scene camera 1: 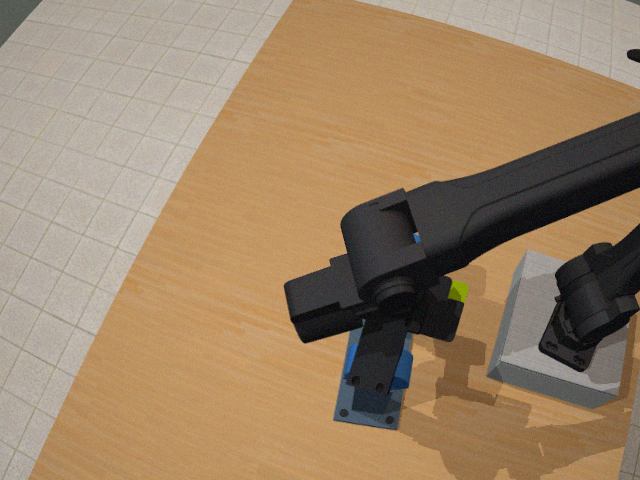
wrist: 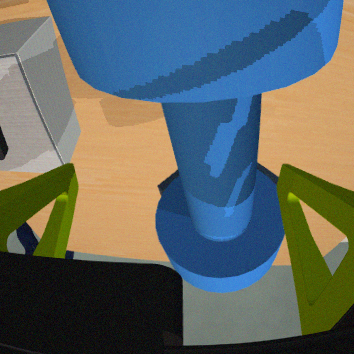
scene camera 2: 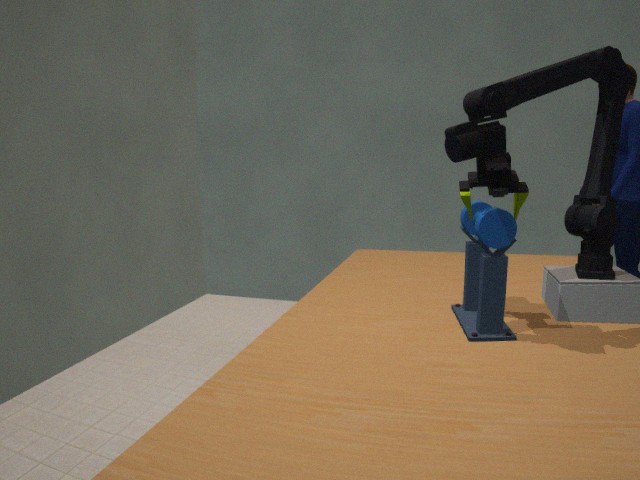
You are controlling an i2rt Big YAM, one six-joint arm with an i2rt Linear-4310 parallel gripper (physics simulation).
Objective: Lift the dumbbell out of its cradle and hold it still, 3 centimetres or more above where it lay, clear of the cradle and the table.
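Frame: origin at the arm's base, x ahead, y left, z up, level; millimetres.
Seen in the pictures: gripper, fingertip midpoint: (wrist: 177,174); arm's base, link origin: (scene camera 1: 573,330) (scene camera 2: 594,274).
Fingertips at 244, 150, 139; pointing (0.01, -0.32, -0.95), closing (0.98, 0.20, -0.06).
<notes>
Pixels of each thing's middle, then the offset from my fingertips to it, as dx, dy, dz. Level surfaces: height alone.
- blue dumbbell, body centre: (wrist: 215,147) (scene camera 1: 388,309) (scene camera 2: 486,222) +13, +16, -6
- blue-grey cradle, body centre: (scene camera 1: 381,340) (scene camera 2: 483,278) +13, +16, -128
- wooden table, surface height: dz -231
The blue dumbbell (scene camera 1: 402,369) (scene camera 2: 496,228) (wrist: 215,150) lies level across the tops of the two posts of the blue-grey cradle (scene camera 1: 366,419) (scene camera 2: 492,294). In scene camera 1 the arm hides most of it. My gripper (scene camera 2: 493,219) (wrist: 177,174) points down over the dumbbell, open, with nothing gripped. In scene camera 2 its lime fingertips reach down to about the upper half of the end weights. In the wrist view the handle shows between the fingers, nearer the right finger, with a wider gap on the left. Whether the fingertips reach the handle's height is unclear.
The arm's grey base block (scene camera 1: 563,379) (scene camera 2: 594,302) (wrist: 37,110) stands on the wooden table (scene camera 1: 232,206) (scene camera 2: 361,403), to the right of the cradle in both scene views. A person in blue (scene camera 2: 628,155) stands behind the arm at the right edge of scene camera 2.
</notes>
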